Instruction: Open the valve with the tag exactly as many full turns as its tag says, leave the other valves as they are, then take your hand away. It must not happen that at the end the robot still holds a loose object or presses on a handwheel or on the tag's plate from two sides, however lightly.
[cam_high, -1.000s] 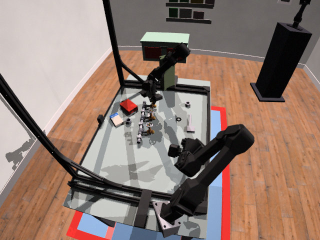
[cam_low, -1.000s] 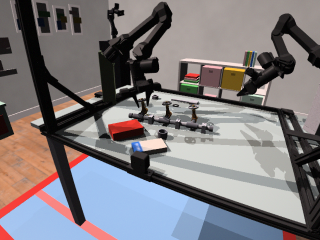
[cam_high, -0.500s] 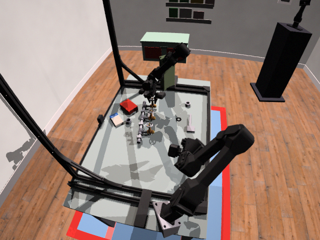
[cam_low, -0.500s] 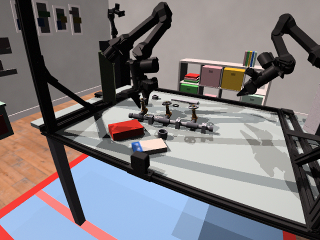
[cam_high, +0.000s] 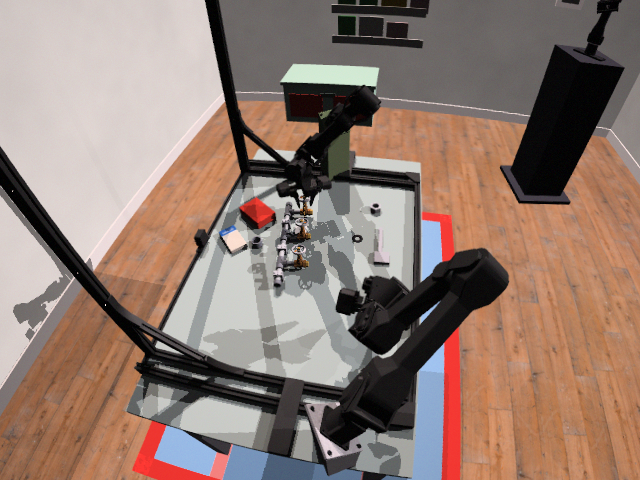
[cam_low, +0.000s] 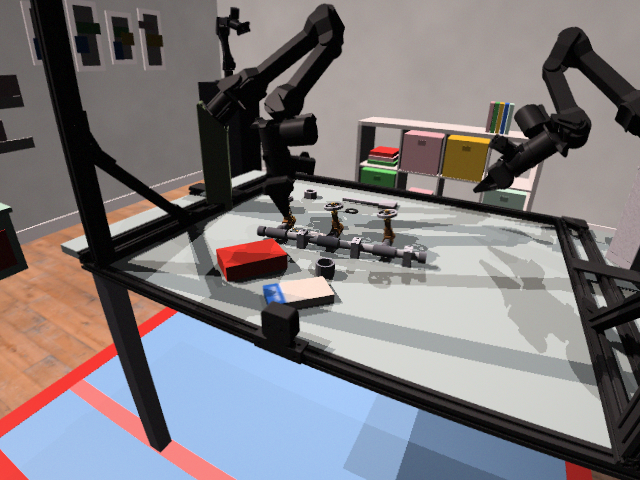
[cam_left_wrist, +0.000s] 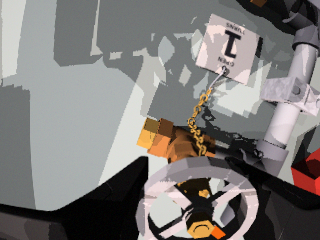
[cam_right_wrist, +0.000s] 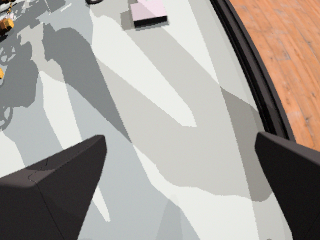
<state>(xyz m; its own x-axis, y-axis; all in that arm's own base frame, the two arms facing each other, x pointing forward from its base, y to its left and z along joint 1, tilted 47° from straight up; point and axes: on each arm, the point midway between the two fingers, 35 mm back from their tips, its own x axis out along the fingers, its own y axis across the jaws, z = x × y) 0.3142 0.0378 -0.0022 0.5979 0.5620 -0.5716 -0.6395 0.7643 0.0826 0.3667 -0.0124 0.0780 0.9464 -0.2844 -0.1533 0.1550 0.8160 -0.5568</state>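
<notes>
The white tag is 8 cm to the right of my left hand, 7 cm below it and 1 cm behind it. The rest, counted from my left hand: nut 26 cm ahead, 7 cm below, 2 cm to the left; grey flat piece 26 cm ahead, 17 cm to the right, 7 cm below; red box 18 cm behind, 6 cm below.
</notes>
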